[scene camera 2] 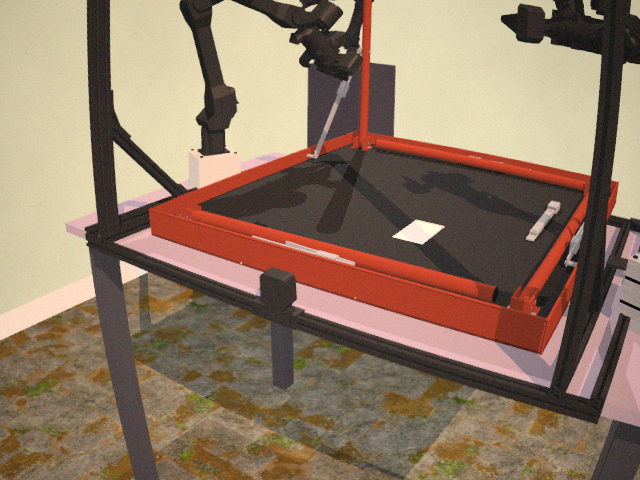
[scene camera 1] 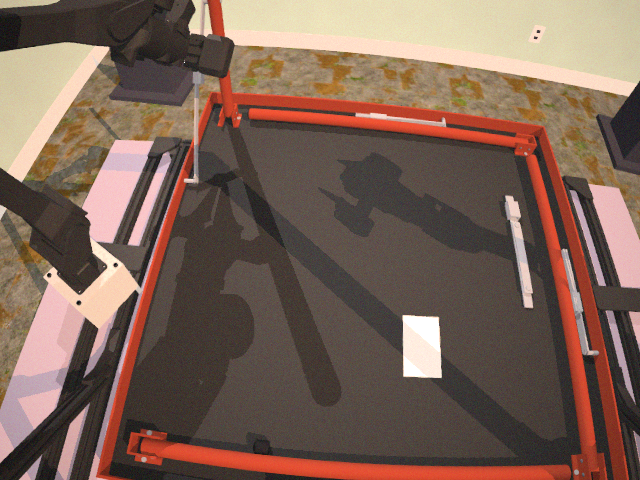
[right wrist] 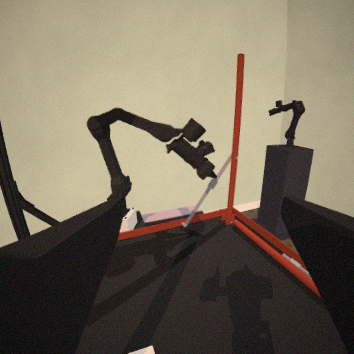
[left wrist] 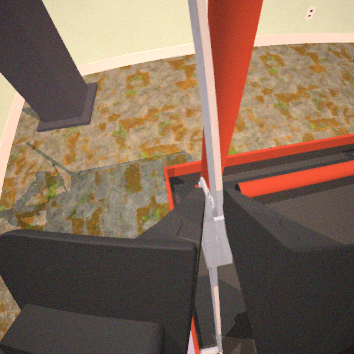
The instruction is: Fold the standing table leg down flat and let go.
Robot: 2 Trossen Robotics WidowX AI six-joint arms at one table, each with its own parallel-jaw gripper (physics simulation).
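Pixels of known places: left gripper, between the fingertips: (scene camera 2: 345,79) (scene camera 1: 198,57) (right wrist: 215,176) (left wrist: 212,196); right gripper, between the fingertips: (scene camera 2: 515,20) (right wrist: 202,205); left arm's base, origin of its link: (scene camera 2: 213,151) (scene camera 1: 82,270).
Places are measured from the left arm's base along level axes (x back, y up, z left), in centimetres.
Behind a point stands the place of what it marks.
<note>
The red table leg (scene camera 1: 226,93) @(z 43.8, x 6.0, y 2.9 cm) (scene camera 2: 365,93) @(z 44.3, x 5.9, y 10.6 cm) (left wrist: 234,65) @(z 43.9, x 6.5, y 17.7 cm) (right wrist: 237,110) @(z 45.3, x 6.3, y 39.1 cm) stands upright at the frame's back left corner. Its thin grey brace (scene camera 1: 196,124) @(z 32.1, x 2.8, y 4.7 cm) (scene camera 2: 329,116) @(z 32.0, x 3.0, y 5.3 cm) (left wrist: 210,115) @(z 40.3, x 6.9, y 17.8 cm) (right wrist: 197,207) @(z 31.7, x 2.5, y 2.7 cm) slants from the leg down to the frame's left side. My left gripper (scene camera 1: 202,55) @(z 38.2, x 6.0, y 14.6 cm) (scene camera 2: 351,66) (left wrist: 212,196) @(z 38.2, x 6.0, y 14.6 cm) (right wrist: 215,176) @(z 38.2, x 6.0, y 14.6 cm) is beside the leg. In the left wrist view the brace and its grey sleeve run between its nearly closed fingers, which are shut on the brace. My right gripper (scene camera 2: 509,20) @(z 35.2, x -59.4, y 34.1 cm) (right wrist: 202,205) @(z 35.2, x -59.4, y 34.1 cm) is open and empty, high above the right side.
The red frame (scene camera 1: 138,330) @(z -1.1, x -12.4, y -4.8 cm) (scene camera 2: 206,229) @(z -13.0, x -36.7, y -4.9 cm) holds a dark panel (scene camera 1: 356,289) @(z 25.2, x -36.5, y -6.0 cm). Several red legs (scene camera 1: 392,124) @(z 60.6, x -24.2, y -2.2 cm) (scene camera 1: 310,462) @(z -1.5, x -45.1, y -4.4 cm) lie folded inside it. A white rectangle (scene camera 1: 421,346) @(z 22.5, x -50.2, y -6.3 cm) (scene camera 2: 417,231) @(z 22.3, x -50.1, y -6.3 cm) and a loose light grey bar (scene camera 1: 520,253) @(z 47.6, x -58.6, y -4.6 cm) (scene camera 2: 542,222) @(z 46.2, x -60.0, y -4.7 cm) lie on the panel. Dark posts (scene camera 2: 100,113) @(z -29.4, x -23.1, y 16.0 cm) (scene camera 2: 599,180) @(z 10.8, x -98.1, y 17.9 cm) rise at the table's edges.
</note>
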